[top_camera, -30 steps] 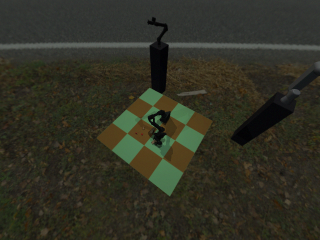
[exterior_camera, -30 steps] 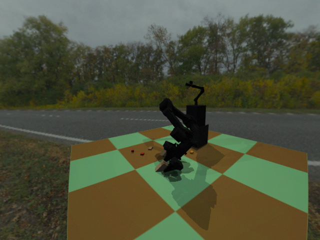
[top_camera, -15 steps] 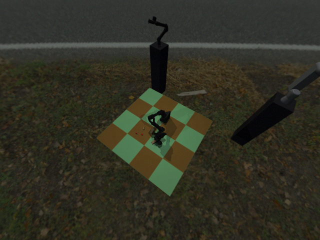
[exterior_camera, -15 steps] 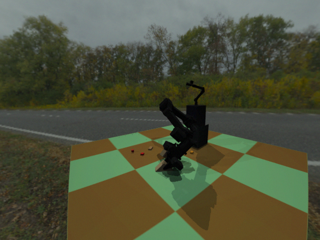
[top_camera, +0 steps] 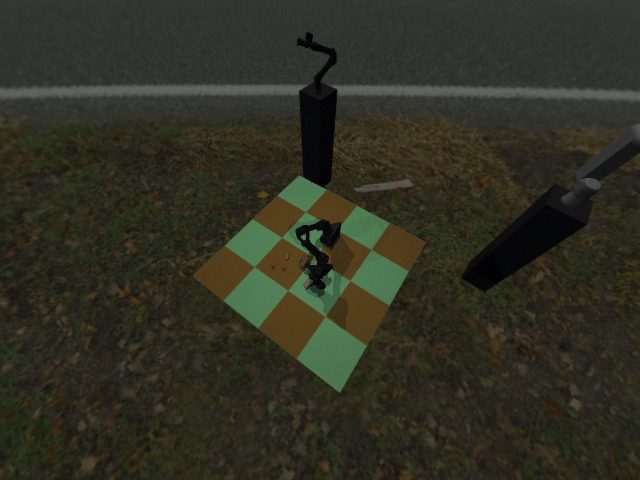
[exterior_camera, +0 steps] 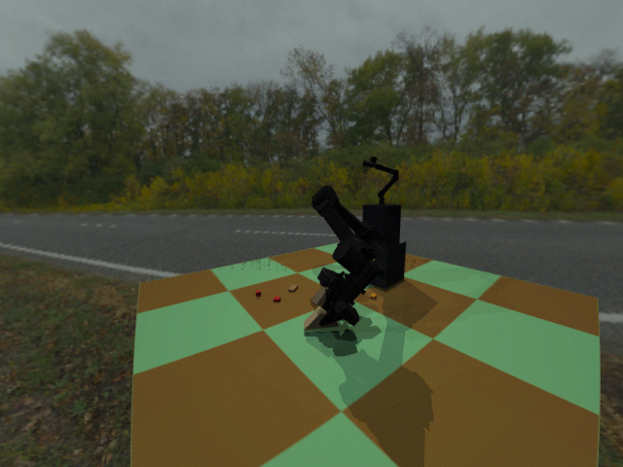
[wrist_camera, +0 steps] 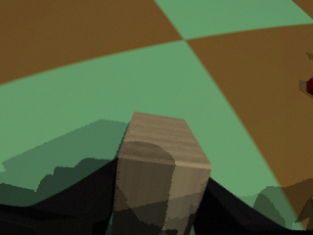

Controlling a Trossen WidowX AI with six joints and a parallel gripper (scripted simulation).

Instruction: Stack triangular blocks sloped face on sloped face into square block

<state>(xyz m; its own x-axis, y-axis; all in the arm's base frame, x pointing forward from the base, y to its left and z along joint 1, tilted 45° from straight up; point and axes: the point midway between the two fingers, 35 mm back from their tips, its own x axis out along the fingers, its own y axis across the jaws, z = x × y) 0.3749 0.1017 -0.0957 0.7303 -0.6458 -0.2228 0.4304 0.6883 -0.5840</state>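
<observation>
Right now the small brown piece is 290 mm to the right of my gripper tip, 70 mm behind it and 30 mm below it. Round my gripper tip: small orange piece (270 mm behind, 50 mm to the right, 30 mm below); wooden block (10 mm above).
</observation>
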